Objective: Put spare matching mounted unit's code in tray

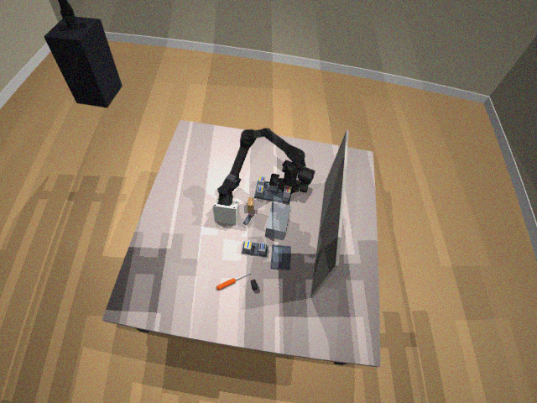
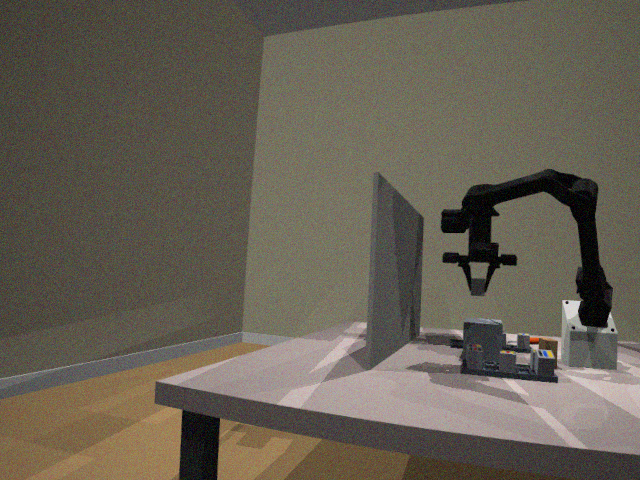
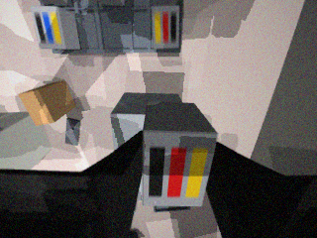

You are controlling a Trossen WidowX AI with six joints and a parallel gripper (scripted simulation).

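Now: gripper tip 3 cm short of the flat blue-grey tray, 28 cm to the left of it and 18 cm above it. Also, from my gripper tip: grey mounted unit: 2 cm behind, 9 cm to the right, 13 cm below; then grey spare: 2 cm above; then brown block: 18 cm behind, 2 cm to the right, 15 cm below.
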